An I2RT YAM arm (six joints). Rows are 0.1 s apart.
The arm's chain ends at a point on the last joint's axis. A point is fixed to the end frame.
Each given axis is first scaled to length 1.
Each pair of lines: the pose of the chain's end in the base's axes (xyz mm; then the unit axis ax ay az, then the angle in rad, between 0 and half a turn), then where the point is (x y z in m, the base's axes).
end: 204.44, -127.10, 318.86, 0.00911, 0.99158, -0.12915, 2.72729
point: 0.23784 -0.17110 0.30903
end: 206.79, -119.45, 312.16, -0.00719, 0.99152, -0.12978, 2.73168
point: 0.24143 -0.16250 0.30238
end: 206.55, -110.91, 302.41, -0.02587, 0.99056, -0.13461, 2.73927
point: 0.24246 -0.15297 0.29294
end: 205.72, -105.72, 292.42, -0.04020, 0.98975, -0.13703, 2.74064
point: 0.24268 -0.14693 0.28321
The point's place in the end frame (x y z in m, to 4 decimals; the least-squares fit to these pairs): -0.0251 -0.0379 0.0329
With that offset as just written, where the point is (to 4 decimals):
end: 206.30, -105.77, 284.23, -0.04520, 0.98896, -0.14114, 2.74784
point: 0.2435 -0.1468 0.2752
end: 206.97, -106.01, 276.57, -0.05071, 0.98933, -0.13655, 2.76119
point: 0.2444 -0.1466 0.2667
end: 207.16, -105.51, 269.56, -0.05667, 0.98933, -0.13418, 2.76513
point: 0.2450 -0.1456 0.2594
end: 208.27, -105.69, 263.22, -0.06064, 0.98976, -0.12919, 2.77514
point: 0.2463 -0.1454 0.2523
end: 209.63, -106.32, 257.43, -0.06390, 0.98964, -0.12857, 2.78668
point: 0.2478 -0.1459 0.2461
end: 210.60, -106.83, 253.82, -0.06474, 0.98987, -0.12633, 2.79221
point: 0.2487 -0.1463 0.2421
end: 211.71, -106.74, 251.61, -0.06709, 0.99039, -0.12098, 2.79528
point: 0.2500 -0.1459 0.2393
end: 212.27, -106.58, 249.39, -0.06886, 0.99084, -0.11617, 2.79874
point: 0.2507 -0.1454 0.2366
